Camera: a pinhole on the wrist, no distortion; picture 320 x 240 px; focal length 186.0 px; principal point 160.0 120.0 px. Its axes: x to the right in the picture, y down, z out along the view. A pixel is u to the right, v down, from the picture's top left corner.
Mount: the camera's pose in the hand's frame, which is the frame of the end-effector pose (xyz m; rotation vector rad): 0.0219 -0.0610 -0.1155 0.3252 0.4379 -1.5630
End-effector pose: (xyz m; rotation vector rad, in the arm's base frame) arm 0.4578 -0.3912 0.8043 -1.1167 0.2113 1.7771
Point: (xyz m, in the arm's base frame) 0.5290 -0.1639 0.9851
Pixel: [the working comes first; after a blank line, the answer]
In the camera's frame: 0.0070 -0.0412 0.3485

164 98
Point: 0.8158 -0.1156 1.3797
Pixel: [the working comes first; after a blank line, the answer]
In the camera's frame: 0.3212 -0.3377 0.5800

263 12
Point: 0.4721 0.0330 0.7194
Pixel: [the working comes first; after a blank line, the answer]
In the camera's frame: -0.0374 0.2914 0.3524

outside the picture
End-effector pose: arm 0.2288 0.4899 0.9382 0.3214 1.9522 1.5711
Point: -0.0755 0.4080 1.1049
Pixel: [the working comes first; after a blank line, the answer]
In the camera's frame: -0.1589 0.1319 -0.2407

behind the camera
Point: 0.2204 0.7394 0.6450
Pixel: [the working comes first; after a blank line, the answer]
In the camera's frame: -0.0375 0.1823 0.3851

142 208
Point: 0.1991 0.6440 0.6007
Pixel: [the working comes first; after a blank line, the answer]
In the camera's frame: 0.0586 0.1681 0.3396

192 212
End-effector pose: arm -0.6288 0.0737 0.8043 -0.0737 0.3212 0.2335
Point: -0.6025 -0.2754 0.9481
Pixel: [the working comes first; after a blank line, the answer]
In the camera's frame: 0.1577 -0.1329 0.3230

251 43
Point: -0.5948 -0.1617 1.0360
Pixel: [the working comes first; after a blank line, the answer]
In the camera's frame: 0.0188 -0.1377 0.3604

170 49
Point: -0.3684 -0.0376 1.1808
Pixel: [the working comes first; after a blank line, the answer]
In the camera's frame: -0.1454 0.0338 0.5371

110 132
